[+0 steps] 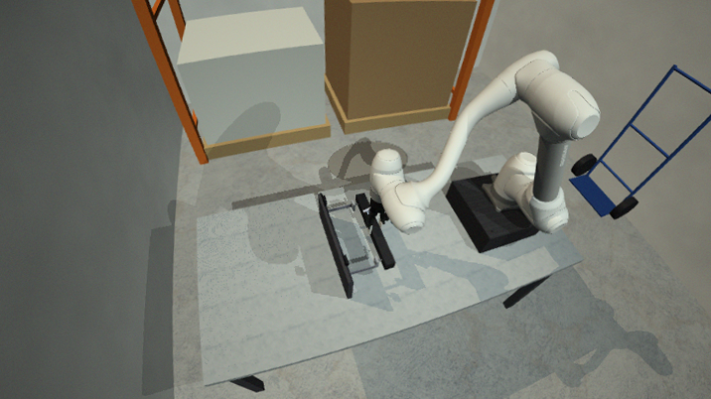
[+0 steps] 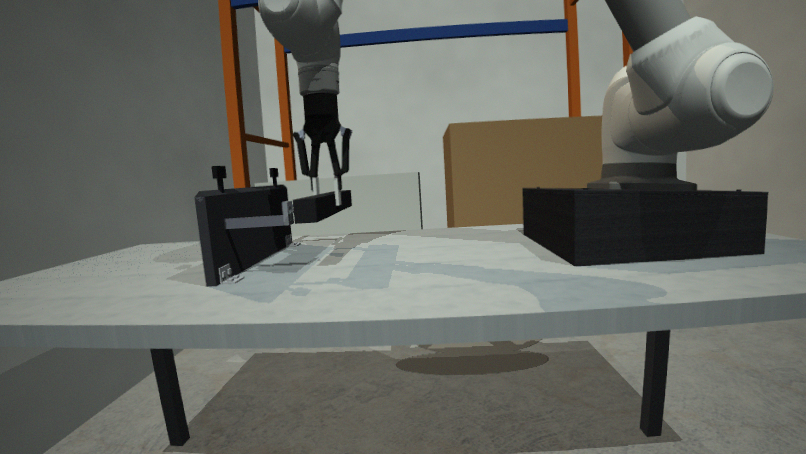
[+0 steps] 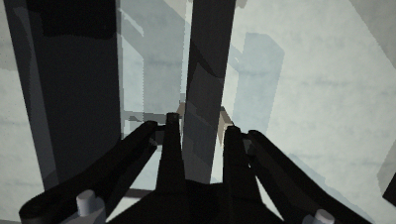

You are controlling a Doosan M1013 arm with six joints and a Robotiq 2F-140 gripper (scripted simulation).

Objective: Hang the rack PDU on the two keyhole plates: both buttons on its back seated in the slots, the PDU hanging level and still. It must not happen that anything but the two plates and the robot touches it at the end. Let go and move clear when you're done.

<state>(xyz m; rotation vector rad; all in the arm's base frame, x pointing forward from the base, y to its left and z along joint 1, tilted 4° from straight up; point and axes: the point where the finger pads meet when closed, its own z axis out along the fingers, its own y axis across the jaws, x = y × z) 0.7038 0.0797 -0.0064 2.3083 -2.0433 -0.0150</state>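
Right now the rack PDU is 3 cm below my hand and 2 cm ahead of it. Round my hand: mounting board 18 cm ahead, 7 cm below, 2 cm to the left.
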